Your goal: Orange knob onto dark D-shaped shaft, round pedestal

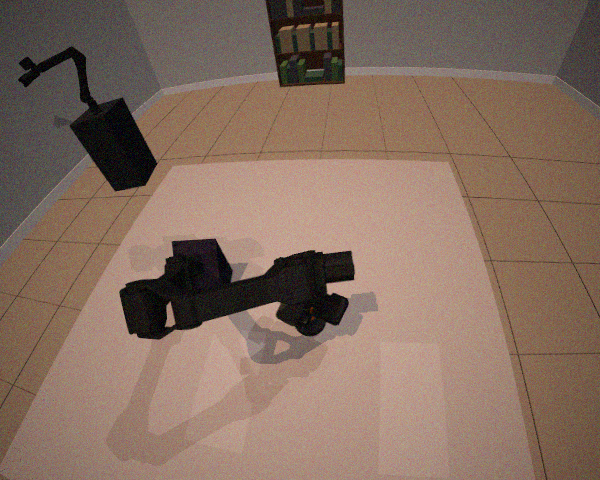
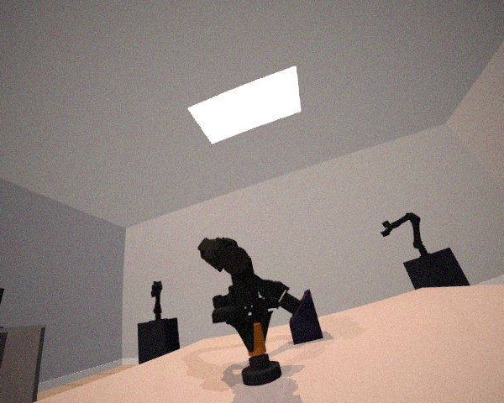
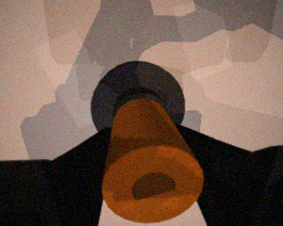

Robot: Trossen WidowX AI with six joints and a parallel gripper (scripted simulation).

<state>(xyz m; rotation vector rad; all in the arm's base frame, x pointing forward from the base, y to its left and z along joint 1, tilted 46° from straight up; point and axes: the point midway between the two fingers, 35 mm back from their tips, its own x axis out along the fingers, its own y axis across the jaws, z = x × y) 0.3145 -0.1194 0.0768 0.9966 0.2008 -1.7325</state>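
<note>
The round pedestal is 3 cm below my gripper tip. Round my gripper tip: orange knob 2 cm above.
</note>
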